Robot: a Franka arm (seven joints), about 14 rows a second.
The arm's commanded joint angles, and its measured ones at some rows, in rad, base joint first. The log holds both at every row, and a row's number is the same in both.
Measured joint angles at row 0:
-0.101 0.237 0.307 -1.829 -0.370 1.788 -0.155
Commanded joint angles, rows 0 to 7:
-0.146 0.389 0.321 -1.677 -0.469 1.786 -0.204
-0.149 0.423 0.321 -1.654 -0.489 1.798 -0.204
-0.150 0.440 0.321 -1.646 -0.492 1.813 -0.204
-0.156 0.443 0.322 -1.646 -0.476 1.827 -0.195
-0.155 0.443 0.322 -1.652 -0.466 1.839 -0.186
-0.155 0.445 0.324 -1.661 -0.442 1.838 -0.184
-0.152 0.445 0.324 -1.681 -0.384 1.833 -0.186
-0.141 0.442 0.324 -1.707 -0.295 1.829 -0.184
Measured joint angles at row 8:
-0.144 0.446 0.311 -1.680 -0.395 1.835 -0.182
